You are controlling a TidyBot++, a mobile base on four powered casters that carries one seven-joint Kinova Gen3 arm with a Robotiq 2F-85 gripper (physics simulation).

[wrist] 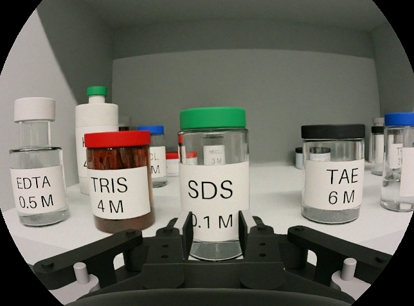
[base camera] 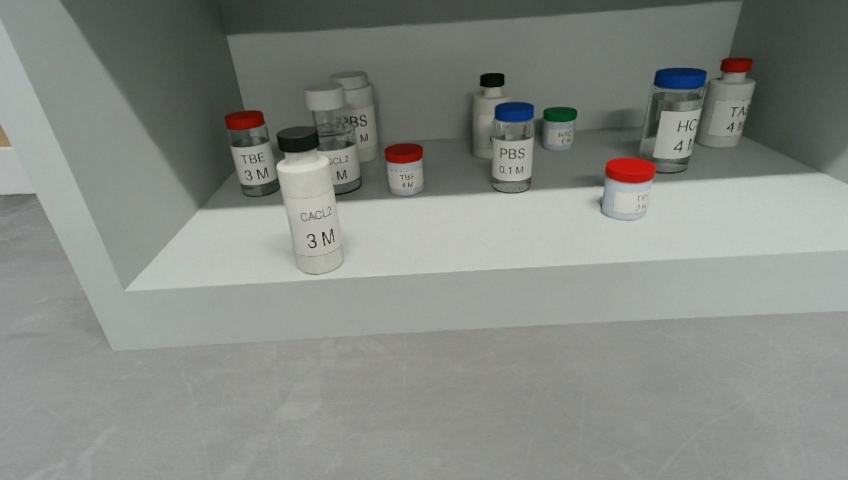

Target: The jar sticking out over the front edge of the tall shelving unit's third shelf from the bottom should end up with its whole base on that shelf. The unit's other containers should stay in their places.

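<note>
A clear glass jar with a green lid, labelled SDS 0.1 M [wrist: 214, 150], stands upright at the front of the shelf [wrist: 280, 187] in the middle of the wrist view. It is nearer than its neighbours. The shelf edge under its base is hidden by my gripper. My gripper [wrist: 215, 223] is partly open and empty, low in front of the jar. The fingertips overlap the left and right sides of its lower label, with a gap that looks narrower than the jar. I cannot tell whether they touch it. The SDS jar does not show in the base camera view.
A red-lidded TRIS jar [wrist: 120, 195] and an EDTA bottle [wrist: 37, 187] stand left, with a green-capped white bottle [wrist: 97, 117] behind. A black-lidded TAE jar [wrist: 332, 187] and a blue-lidded jar [wrist: 395, 192] stand right. The base camera shows another shelf with a CACL2 bottle [base camera: 312, 202] near its front.
</note>
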